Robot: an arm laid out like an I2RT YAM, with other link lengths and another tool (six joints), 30 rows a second.
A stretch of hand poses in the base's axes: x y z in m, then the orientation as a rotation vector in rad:
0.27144 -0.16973 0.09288 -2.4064 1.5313 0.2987
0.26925 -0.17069 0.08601 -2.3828 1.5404 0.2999
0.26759 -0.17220 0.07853 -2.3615 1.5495 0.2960
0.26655 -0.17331 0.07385 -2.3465 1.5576 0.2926
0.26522 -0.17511 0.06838 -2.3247 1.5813 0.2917
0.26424 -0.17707 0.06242 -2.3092 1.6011 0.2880
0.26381 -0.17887 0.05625 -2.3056 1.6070 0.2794
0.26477 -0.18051 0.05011 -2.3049 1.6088 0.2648
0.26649 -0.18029 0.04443 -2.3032 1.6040 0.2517
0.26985 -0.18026 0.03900 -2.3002 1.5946 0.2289
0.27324 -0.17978 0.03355 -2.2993 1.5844 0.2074
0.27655 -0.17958 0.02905 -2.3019 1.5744 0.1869
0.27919 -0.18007 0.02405 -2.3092 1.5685 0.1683
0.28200 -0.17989 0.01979 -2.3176 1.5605 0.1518
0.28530 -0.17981 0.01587 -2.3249 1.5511 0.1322
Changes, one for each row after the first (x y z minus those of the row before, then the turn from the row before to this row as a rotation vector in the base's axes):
-0.00219 -0.00096 -0.00687 0.0132 -0.0039 -0.0152
-0.00166 -0.00151 -0.00748 0.0100 -0.0062 -0.0148
-0.00104 -0.00111 -0.00468 0.0059 -0.0041 -0.0114
-0.00133 -0.00180 -0.00547 0.0040 0.0012 -0.0224
-0.00098 -0.00196 -0.00596 0.0003 0.0002 -0.0178
-0.00043 -0.00180 -0.00617 -0.0031 -0.0042 -0.0057
0.00096 -0.00164 -0.00614 -0.0051 -0.0085 -0.0030
0.00172 0.00022 -0.00568 -0.0008 -0.0105 0.0001
0.00336 0.00003 -0.00543 -0.0010 -0.0187 0.0008
0.00339 0.00048 -0.00545 -0.0019 -0.0175 0.0023
0.00331 0.00020 -0.00450 -0.0043 -0.0155 0.0039
0.00264 -0.00049 -0.00500 -0.0090 -0.0109 0.0041
0.00281 0.00018 -0.00426 -0.0082 -0.0100 0.0059
0.00330 0.00008 -0.00392 -0.0080 -0.0128 0.0059

